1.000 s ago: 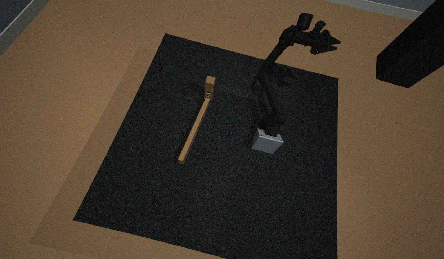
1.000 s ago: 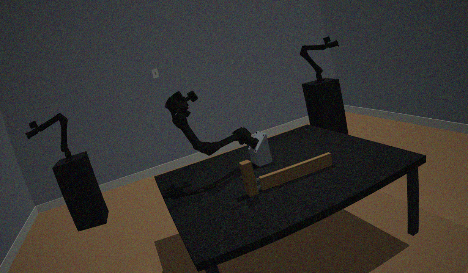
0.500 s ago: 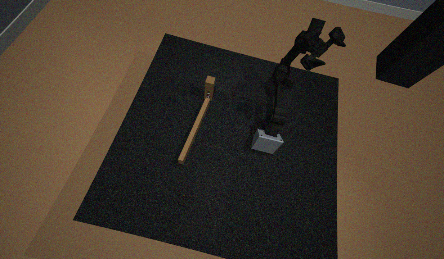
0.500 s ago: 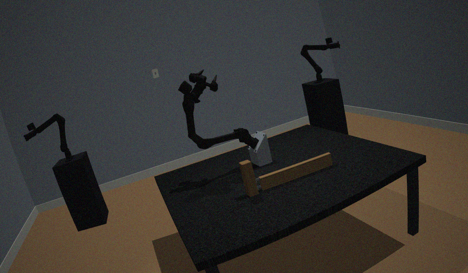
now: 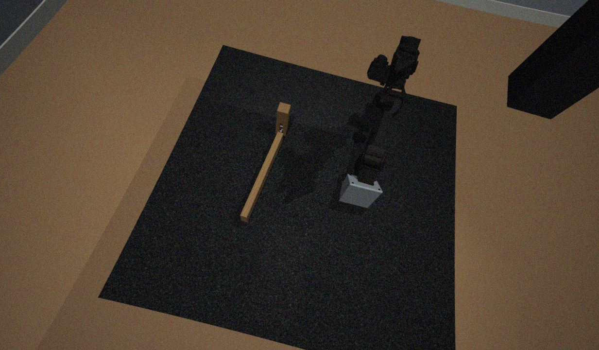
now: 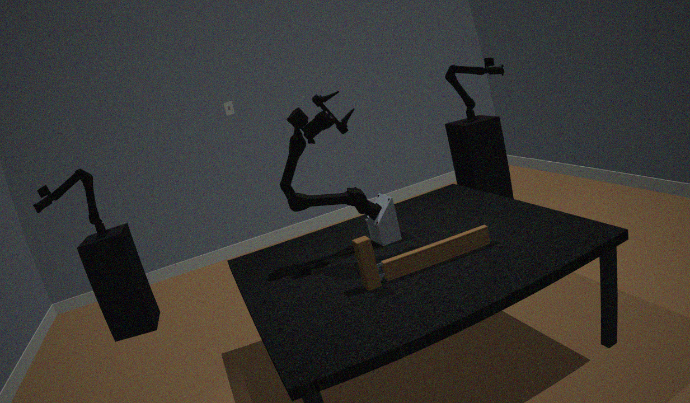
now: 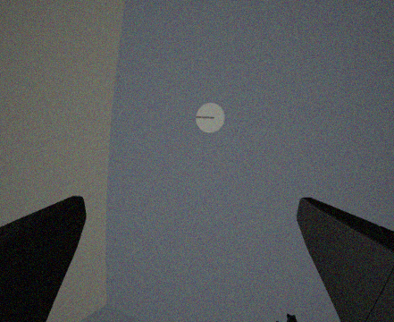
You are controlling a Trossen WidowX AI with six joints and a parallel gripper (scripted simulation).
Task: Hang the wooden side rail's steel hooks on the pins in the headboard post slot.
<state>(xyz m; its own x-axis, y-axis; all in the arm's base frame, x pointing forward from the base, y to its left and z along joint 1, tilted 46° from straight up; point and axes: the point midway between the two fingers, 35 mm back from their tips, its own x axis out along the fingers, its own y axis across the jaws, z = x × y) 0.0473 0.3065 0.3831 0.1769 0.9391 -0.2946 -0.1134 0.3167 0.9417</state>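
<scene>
The wooden headboard post is 550 mm below my gripper tip, 330 mm ahead of it and 150 mm to the right of it.
</scene>
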